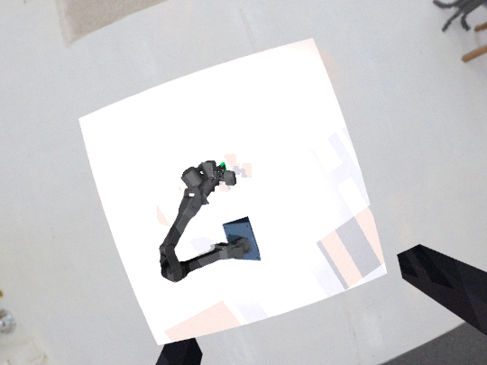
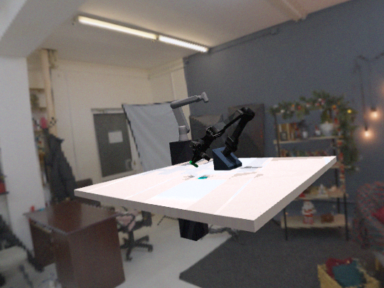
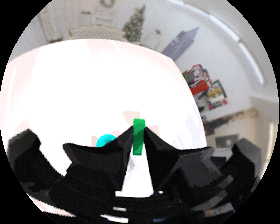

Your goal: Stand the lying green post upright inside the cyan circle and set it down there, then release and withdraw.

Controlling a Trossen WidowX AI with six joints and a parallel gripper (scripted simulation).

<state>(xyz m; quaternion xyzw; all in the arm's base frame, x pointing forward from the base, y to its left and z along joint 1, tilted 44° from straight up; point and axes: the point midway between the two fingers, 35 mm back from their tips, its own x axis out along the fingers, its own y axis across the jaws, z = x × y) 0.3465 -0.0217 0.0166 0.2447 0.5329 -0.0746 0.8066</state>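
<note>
My gripper tip is now 30 mm past the cyan circle, 50 mm to the right of it and 100 mm above it. Round my gripper tip: green post: 20 mm behind, 10 mm below.
</note>
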